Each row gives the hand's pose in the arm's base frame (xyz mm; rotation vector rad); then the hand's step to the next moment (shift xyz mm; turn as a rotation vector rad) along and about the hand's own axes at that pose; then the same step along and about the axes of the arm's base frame.
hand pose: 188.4 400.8 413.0 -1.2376 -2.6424 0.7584
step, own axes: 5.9 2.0 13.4 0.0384 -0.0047 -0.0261
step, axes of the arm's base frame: -6.7 0.3 -13.1 -0.0202 0.0363 0.0213
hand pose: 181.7 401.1 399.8 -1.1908 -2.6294 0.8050
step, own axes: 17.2 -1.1 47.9 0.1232 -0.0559 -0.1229
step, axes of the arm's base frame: -28.6 -7.7 -41.4 -0.0781 0.1105 0.1228
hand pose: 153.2 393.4 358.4 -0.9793 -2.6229 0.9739
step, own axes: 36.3 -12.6 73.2 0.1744 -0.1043 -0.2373
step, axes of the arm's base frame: -61.6 -22.0 -50.5 -0.1002 0.1750 0.2386
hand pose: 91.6 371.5 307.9 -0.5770 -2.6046 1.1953
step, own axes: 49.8 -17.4 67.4 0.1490 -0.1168 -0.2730
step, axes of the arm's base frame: -73.0 -34.2 -28.6 -0.0680 0.1806 0.2704
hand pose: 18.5 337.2 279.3 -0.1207 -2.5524 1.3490
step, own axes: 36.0 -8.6 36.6 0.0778 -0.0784 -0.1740
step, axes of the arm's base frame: -43.8 -27.4 -6.1 -0.0266 0.1097 0.1725
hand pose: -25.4 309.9 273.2 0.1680 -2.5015 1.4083
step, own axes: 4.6 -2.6 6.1 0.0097 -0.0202 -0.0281
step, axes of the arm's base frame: -4.9 -6.4 0.4 0.0002 0.0137 0.0332
